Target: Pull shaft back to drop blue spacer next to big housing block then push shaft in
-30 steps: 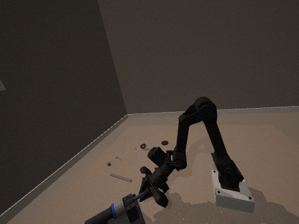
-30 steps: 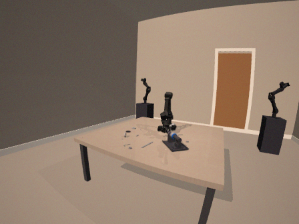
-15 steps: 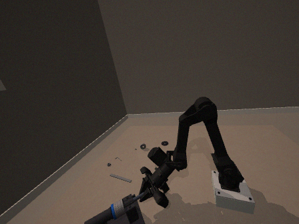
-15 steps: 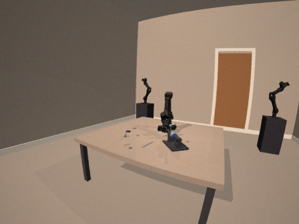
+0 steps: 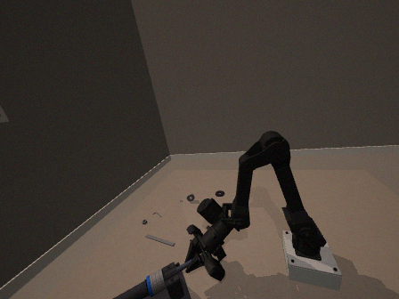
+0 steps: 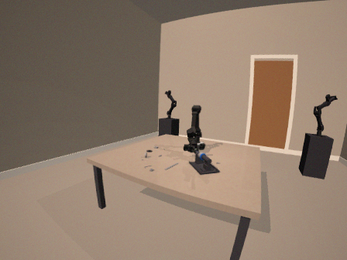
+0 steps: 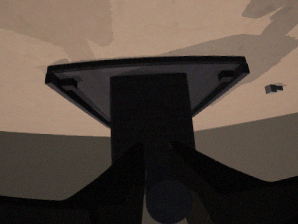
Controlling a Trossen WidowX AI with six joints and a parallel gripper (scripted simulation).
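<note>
The shaft lies 20 mm to the left of my gripper tip, 20 mm ahead of it and 20 mm above it. Round my gripper tip: pale grey spacer: 60 mm to the left, 60 mm ahead, 20 mm above; flat grey strip: 200 mm ahead, 120 mm to the right, 60 mm below; blue spacer: 80 mm to the left, 70 mm ahead, 20 mm above.
</note>
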